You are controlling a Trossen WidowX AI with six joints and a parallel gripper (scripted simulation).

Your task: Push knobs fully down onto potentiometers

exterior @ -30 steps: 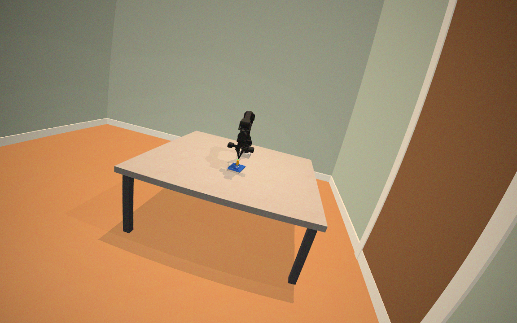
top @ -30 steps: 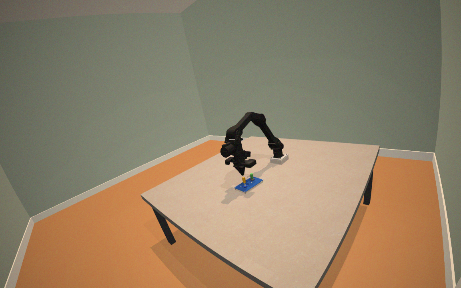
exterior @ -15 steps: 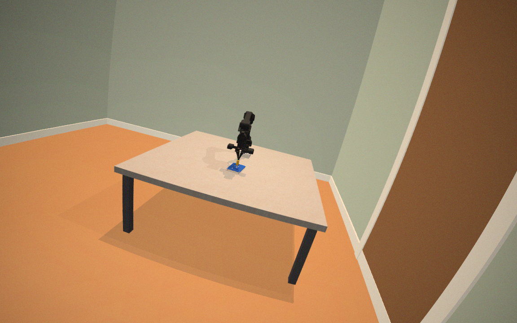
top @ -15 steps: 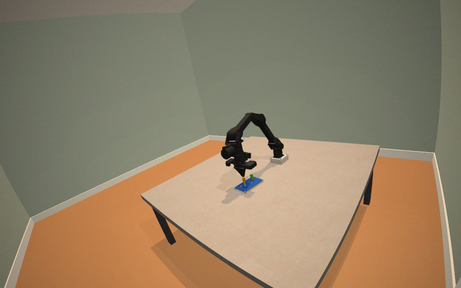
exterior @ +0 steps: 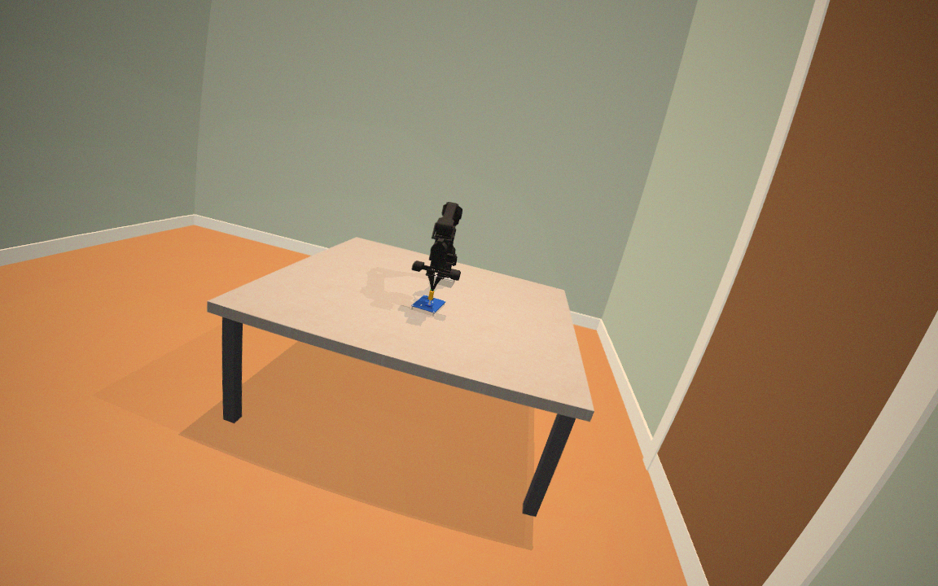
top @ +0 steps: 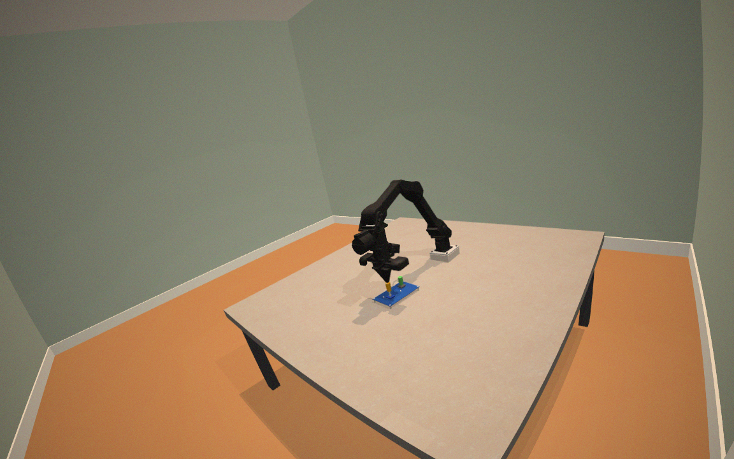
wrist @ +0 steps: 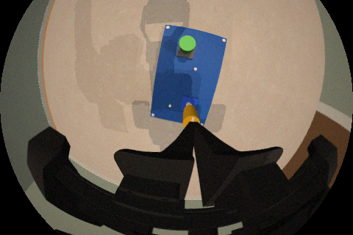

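Now: gripper tip 2 cm above the orange knob. From my gripper tip the other things lie so: green knob: 8 cm behind, 2 cm to the right, 4 cm below.
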